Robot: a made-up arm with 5 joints.
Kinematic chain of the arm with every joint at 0, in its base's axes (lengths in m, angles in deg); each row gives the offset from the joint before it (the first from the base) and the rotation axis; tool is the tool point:
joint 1: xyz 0 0 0.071 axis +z
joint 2: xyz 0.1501 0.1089 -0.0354 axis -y
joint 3: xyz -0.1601 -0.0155 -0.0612 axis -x
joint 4: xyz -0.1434 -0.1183 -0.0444 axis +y
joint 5: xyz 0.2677 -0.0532 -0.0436 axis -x
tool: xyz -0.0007 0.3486 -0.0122
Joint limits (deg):
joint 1: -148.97..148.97
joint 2: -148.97..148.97
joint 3: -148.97..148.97
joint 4: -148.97..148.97
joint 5: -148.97..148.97
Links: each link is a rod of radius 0.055 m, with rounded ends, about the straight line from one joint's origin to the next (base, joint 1, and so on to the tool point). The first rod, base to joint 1, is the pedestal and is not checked.
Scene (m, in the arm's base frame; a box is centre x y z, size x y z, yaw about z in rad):
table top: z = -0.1
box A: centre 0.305 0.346 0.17 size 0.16 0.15 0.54 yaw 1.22
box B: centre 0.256 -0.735 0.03 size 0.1 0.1 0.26 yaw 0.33
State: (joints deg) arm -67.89 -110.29 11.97 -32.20 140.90
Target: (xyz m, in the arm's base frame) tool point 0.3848 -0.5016 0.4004
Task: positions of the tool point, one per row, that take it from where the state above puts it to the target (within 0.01 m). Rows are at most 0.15 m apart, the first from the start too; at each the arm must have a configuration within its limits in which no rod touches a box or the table.
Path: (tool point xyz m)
1: -0.2981 -0.2514 -0.0066
2: -0.2634 -0.3106 -0.0047
3: -0.1683 -0.4047 0.0166
4: -0.0617 -0.4767 0.0542
5: 0.0487 -0.5239 0.1063
6: 0.1552 -0.5464 0.1703
7: 0.2504 -0.5467 0.2430
8: 0.3283 -0.5296 0.3211
9: 0.3849 -0.5016 0.4004

